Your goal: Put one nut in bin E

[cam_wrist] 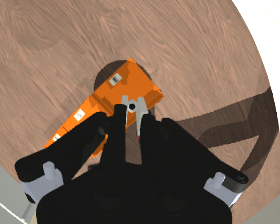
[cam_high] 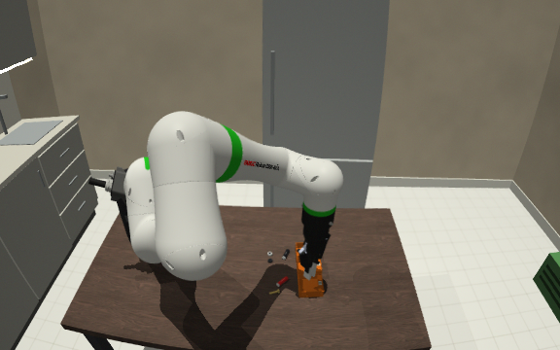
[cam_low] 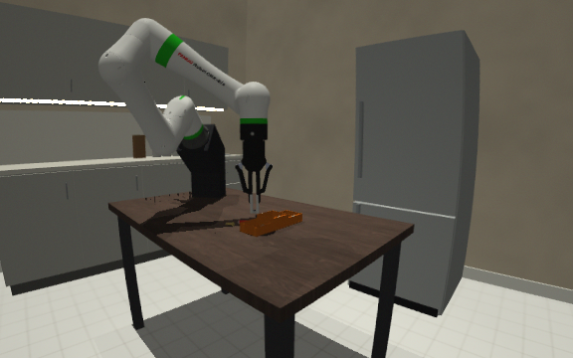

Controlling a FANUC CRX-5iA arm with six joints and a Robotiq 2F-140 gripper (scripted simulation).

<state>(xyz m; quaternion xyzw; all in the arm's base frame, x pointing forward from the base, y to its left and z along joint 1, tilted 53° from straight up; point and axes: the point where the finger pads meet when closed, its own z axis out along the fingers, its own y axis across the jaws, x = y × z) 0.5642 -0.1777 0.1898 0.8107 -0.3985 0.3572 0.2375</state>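
Right now my hand is 90 mm above the red piece, 80 mm past it and 50 mm to the right of it. Also, from my hand: dark cylinder 180 mm to the left, 90 mm below, 30 mm behind; yellow screw 110 mm behind, 100 mm below, 10 mm to the left.
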